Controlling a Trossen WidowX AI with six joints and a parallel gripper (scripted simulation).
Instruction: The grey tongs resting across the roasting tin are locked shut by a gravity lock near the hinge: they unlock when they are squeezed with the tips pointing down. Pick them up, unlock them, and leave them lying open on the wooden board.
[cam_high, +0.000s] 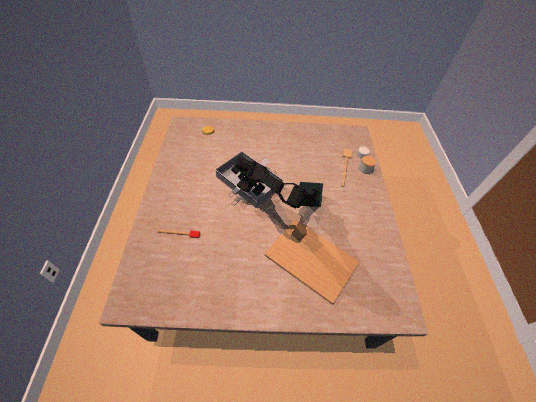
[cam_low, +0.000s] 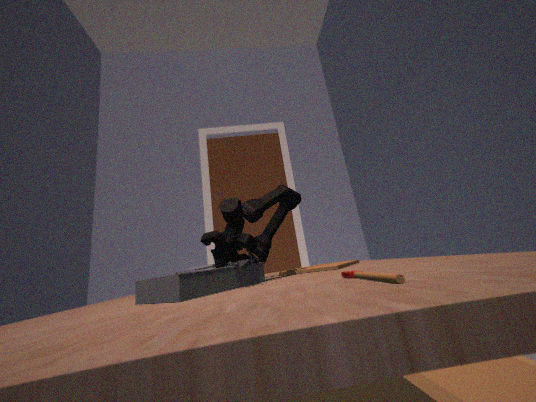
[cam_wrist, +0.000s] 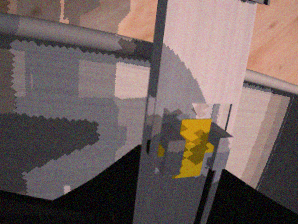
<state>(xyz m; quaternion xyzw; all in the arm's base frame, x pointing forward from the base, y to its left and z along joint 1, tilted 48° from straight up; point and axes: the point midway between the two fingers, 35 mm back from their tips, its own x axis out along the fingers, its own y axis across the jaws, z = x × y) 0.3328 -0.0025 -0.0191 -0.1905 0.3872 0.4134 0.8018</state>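
My gripper tip is 3 cm past the roasting tin and 5 cm to the left of it. The rest, counted from my gripper tip: yellow disc (30 cm ahead, 43 cm to the right, 2 cm below); red-headed spatula (22 cm ahead, 32 cm to the left, 3 cm below); yellow lock piece (3 cm to the left, 3 cm above).
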